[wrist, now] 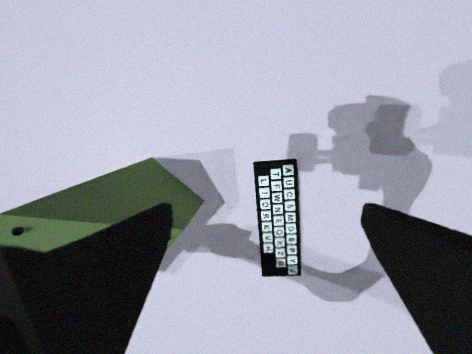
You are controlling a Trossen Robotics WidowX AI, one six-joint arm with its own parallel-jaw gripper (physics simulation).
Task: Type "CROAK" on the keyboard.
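Frame: origin at the arm's base, x left, y down, z back, level; millimetres.
Seen in the pictures: gripper, fingertip midpoint: [267, 213].
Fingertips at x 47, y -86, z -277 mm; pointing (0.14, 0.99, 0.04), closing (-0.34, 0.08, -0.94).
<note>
Pixels of each thing's middle, then the offset from my fingertips to it. "*": a spot on its surface instead.
- black keyboard at a spot on its surface: [278, 220] * dx -130, dy +294, dz +18 mm
- C key at the middle of its body: [289, 193] dx -91, dy +296, dz -13 mm
- O key at the middle of its body: [265, 204] dx -96, dy +296, dz +30 mm
- R key at the middle of its body: [266, 215] dx -115, dy +296, dz +35 mm
- K key at the middle of its body: [266, 226] dx -135, dy +296, dz +40 mm
The black keyboard [278, 220] with white letter keys lies on the pale surface in the middle of the wrist view, its letters turned sideways. The A key [288, 170] is at the top of its right column, with the C key [289, 194] below it. The O key [265, 204], R key [266, 216] and K key [267, 227] follow one another in the left column. My gripper [267, 213] is wide open and empty; its black fingers show left and right of the keyboard, apart from it. Finger height above the surface is hard to tell.
A green angular object [145, 185] with a small dark round spot [17, 231] is at the left, partly hidden behind the left finger. Grey shadows of the arm fall across the pale surface at the right and around the keyboard.
</note>
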